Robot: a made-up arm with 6 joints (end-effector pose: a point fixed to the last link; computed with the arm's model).
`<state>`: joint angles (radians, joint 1 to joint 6).
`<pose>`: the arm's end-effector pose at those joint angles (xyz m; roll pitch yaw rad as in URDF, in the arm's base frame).
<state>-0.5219 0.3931 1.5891 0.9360 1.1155 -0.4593</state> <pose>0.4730 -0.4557 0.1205 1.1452 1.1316 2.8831</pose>
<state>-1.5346 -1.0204 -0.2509 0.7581 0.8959 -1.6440</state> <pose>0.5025 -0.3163 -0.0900 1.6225 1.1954 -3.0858</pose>
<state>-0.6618 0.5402 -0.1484 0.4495 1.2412 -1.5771</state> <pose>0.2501 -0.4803 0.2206 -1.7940 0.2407 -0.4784</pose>
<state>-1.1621 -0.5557 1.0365 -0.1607 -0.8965 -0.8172</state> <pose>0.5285 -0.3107 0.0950 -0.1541 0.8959 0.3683</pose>
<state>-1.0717 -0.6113 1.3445 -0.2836 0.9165 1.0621</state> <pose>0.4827 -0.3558 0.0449 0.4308 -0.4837 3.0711</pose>
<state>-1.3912 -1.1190 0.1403 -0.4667 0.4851 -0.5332</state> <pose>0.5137 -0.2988 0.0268 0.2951 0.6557 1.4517</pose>
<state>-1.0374 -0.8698 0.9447 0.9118 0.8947 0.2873</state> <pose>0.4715 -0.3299 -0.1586 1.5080 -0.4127 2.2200</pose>
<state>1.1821 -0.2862 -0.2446 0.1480 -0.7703 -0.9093</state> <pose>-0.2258 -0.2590 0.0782 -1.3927 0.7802 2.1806</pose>
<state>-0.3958 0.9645 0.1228 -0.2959 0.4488 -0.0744</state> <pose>0.1642 -0.3333 0.2089 -1.1872 0.0228 -0.0964</pose>
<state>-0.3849 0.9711 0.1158 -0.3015 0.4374 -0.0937</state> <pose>0.1612 -0.3312 0.2082 -1.2008 -0.0027 -0.1235</pose>
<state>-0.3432 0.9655 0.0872 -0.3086 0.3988 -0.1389</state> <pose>0.1533 -0.3301 0.2068 -1.1936 -0.0673 -0.2149</pose>
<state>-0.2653 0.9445 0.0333 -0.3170 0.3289 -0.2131</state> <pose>0.1400 -0.3294 0.2046 -1.1527 -0.1685 -0.3909</pose>
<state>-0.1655 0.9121 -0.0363 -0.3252 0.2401 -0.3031</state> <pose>0.1240 -0.3278 0.2022 -1.0753 -0.2741 -0.6361</pose>
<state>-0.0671 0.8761 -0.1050 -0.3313 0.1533 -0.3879</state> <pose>0.1091 -0.3253 0.2000 -0.9778 -0.3483 -0.8995</pose>
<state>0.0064 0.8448 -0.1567 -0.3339 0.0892 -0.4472</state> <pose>0.0986 -0.3234 0.1988 -0.8933 -0.3794 -1.1075</pose>
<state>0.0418 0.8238 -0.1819 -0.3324 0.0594 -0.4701</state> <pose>0.0936 -0.3238 0.1985 -0.8463 -0.3798 -1.2079</pose>
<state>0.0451 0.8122 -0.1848 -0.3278 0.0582 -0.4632</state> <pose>0.0929 -0.3265 0.1989 -0.8326 -0.3658 -1.2133</pose>
